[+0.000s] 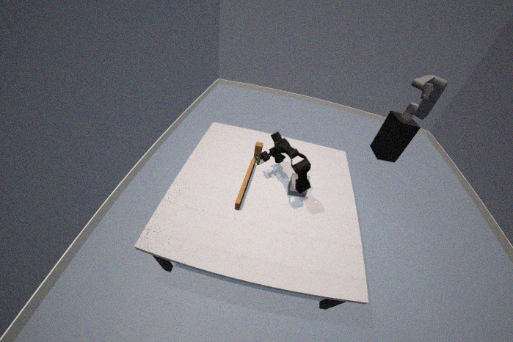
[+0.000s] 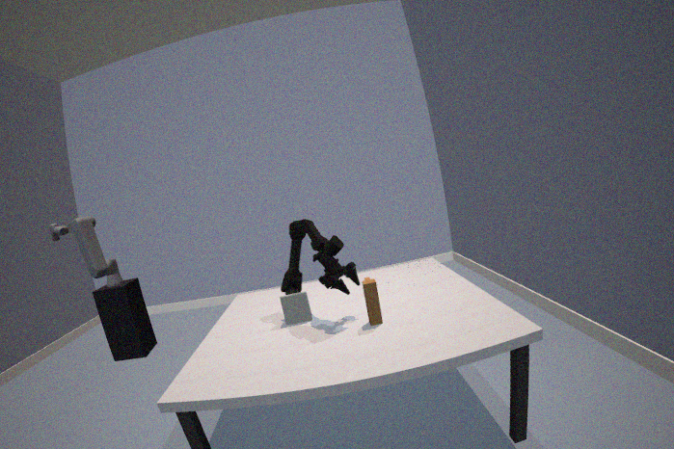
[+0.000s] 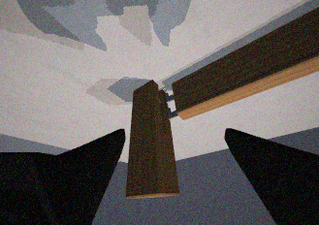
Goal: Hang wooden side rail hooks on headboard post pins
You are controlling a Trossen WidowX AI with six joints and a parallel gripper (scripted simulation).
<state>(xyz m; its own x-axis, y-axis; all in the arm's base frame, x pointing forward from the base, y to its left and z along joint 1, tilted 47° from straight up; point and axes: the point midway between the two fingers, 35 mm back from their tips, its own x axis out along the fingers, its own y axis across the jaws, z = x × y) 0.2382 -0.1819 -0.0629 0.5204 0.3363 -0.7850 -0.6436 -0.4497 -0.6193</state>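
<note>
Now: gripper tip 7 cm to the left of the wooden headboard post, 5 cm short of it and 5 cm above it.
</note>
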